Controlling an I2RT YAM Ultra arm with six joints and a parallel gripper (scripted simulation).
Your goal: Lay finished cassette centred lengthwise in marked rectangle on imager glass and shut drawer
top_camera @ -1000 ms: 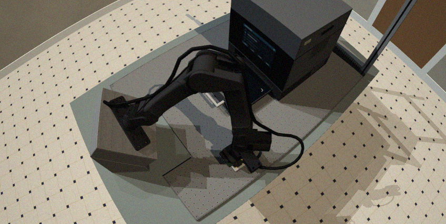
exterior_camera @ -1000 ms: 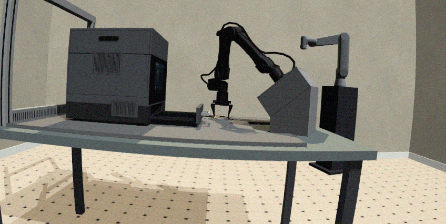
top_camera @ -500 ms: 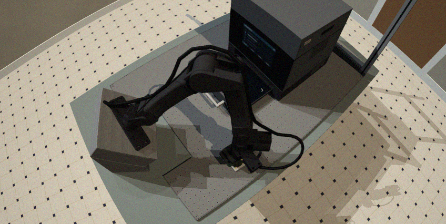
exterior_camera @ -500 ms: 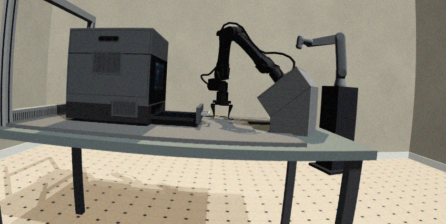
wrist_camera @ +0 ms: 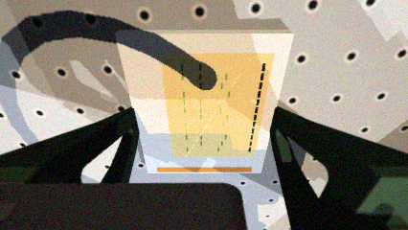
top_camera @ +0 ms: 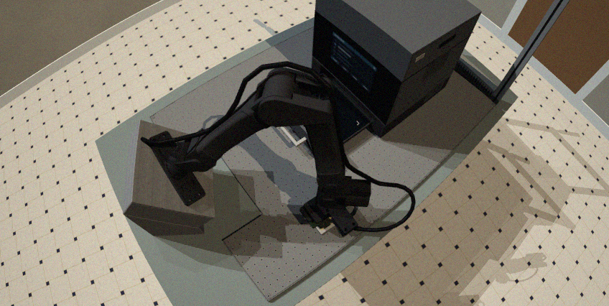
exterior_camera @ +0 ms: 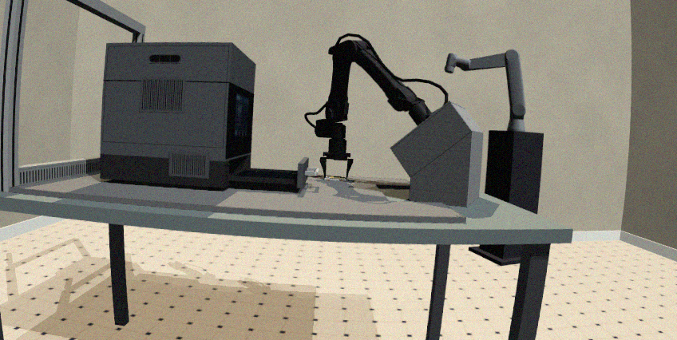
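Right now my hand is 280 mm short of the drawer, 200 mm to the right of it and 30 mm below it. The rest, counted from my hand: cassette: 10 mm below.
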